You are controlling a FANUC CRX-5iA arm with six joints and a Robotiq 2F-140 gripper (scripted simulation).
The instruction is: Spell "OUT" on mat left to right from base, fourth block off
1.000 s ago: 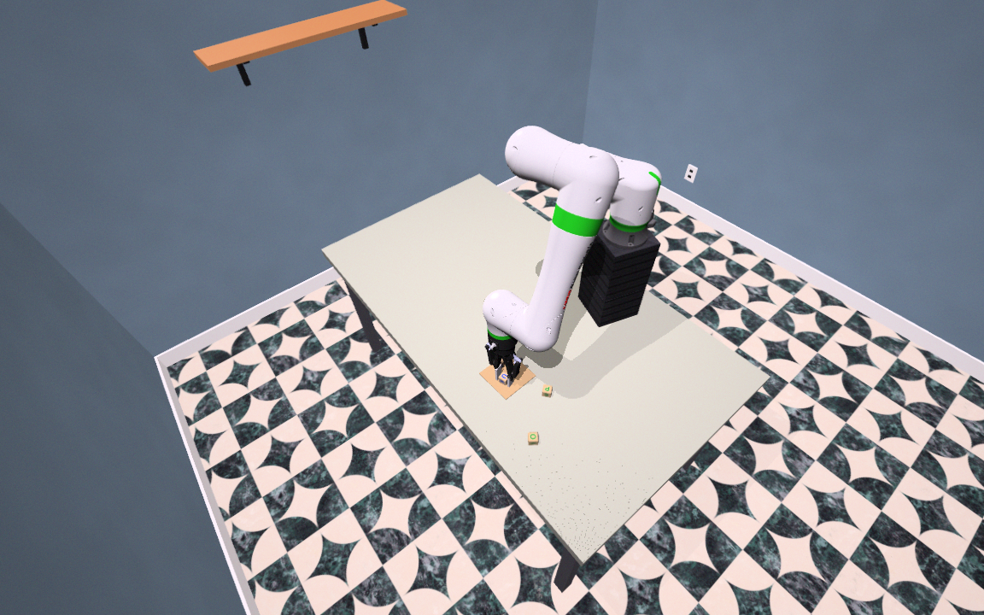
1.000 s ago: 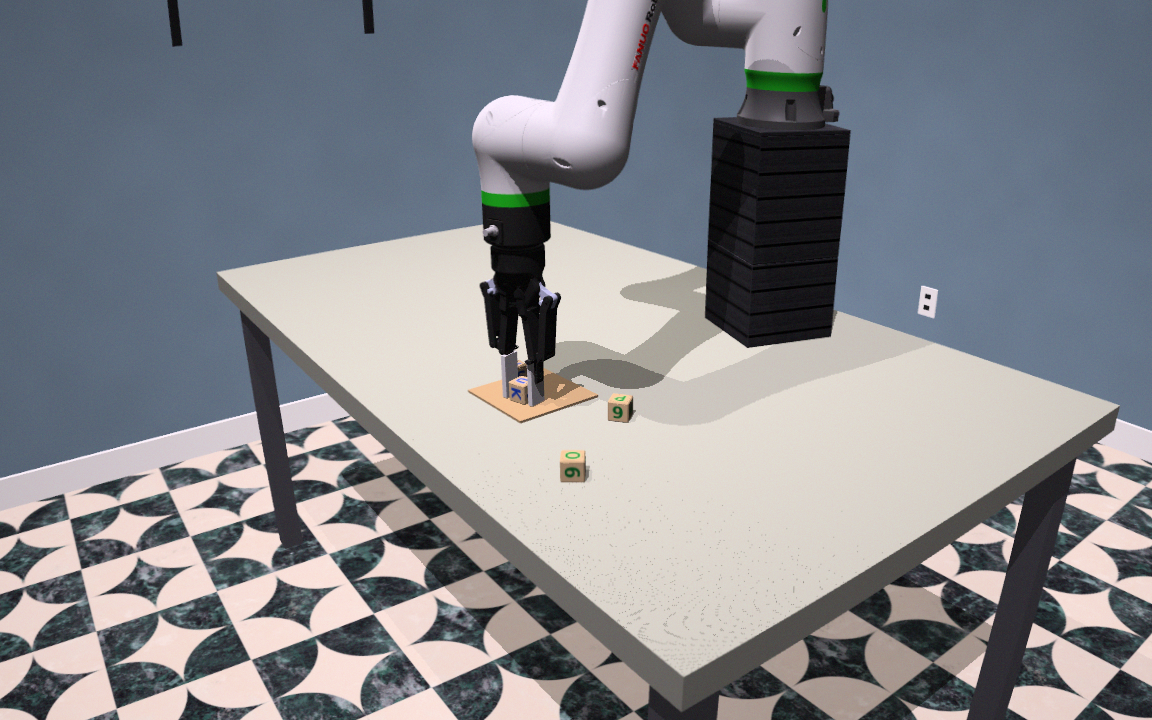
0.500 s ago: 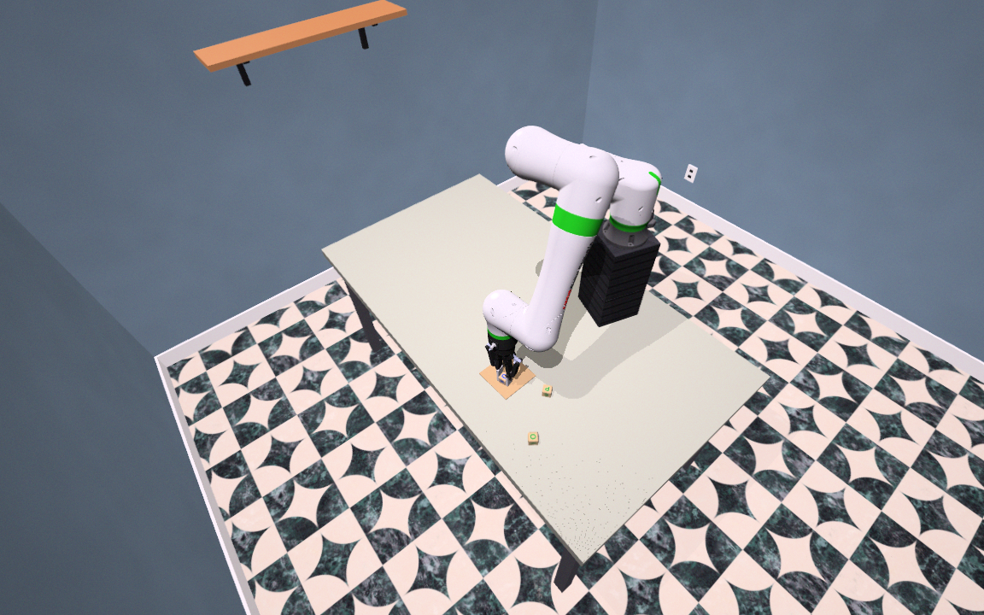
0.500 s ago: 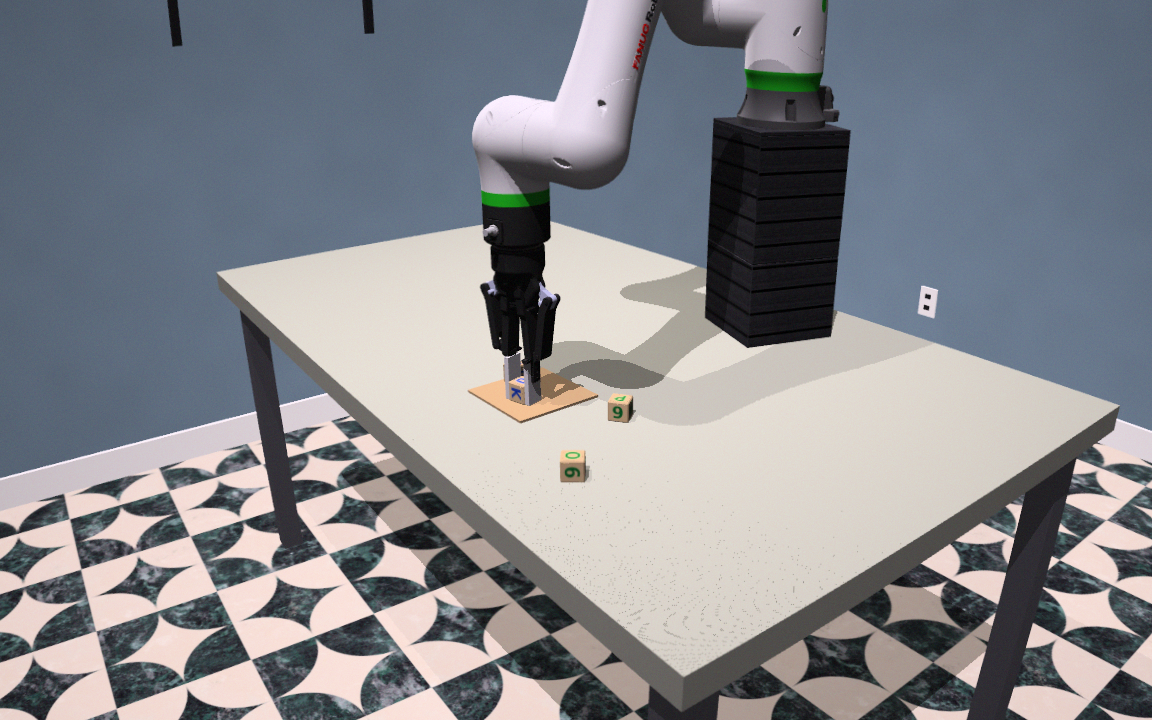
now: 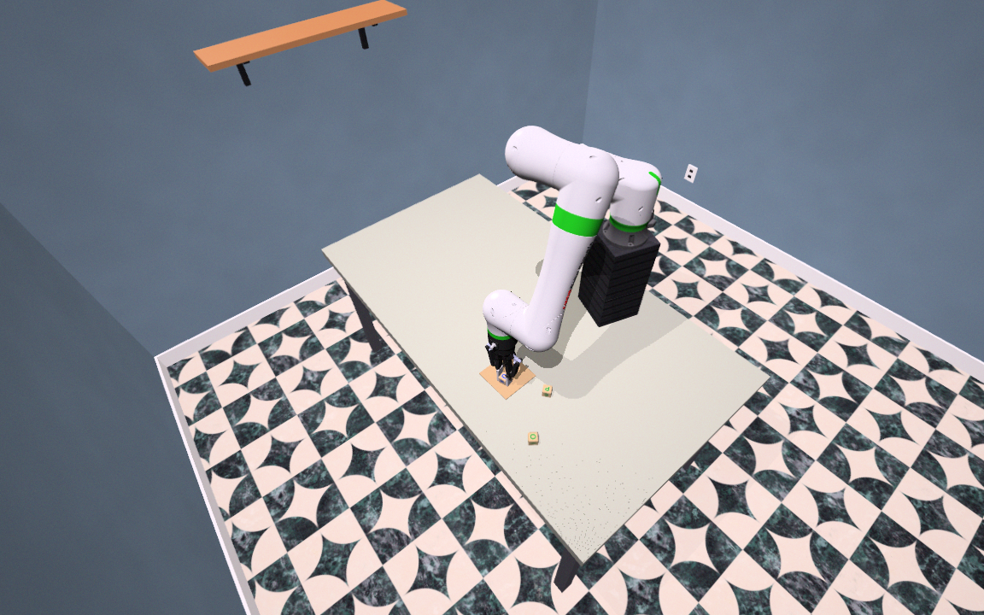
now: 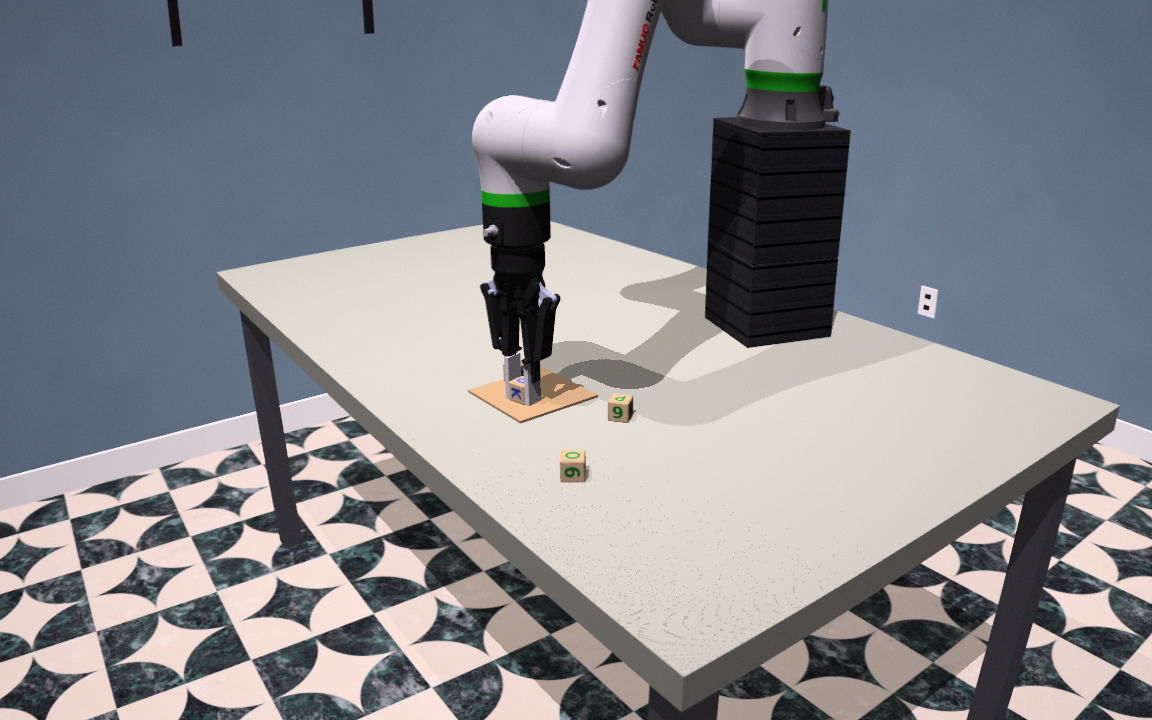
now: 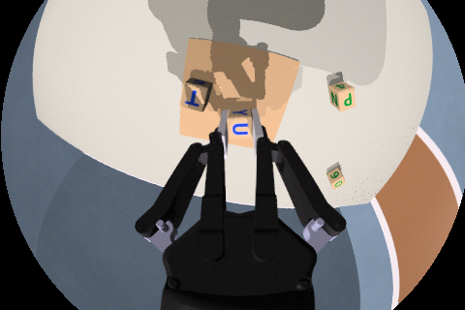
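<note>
The tan mat is 30 mm behind my hand, 10 mm to the right of it and 40 mm below it. Round my hand: wooden block (110 mm ahead, 210 mm to the left, 20 mm below).
</note>
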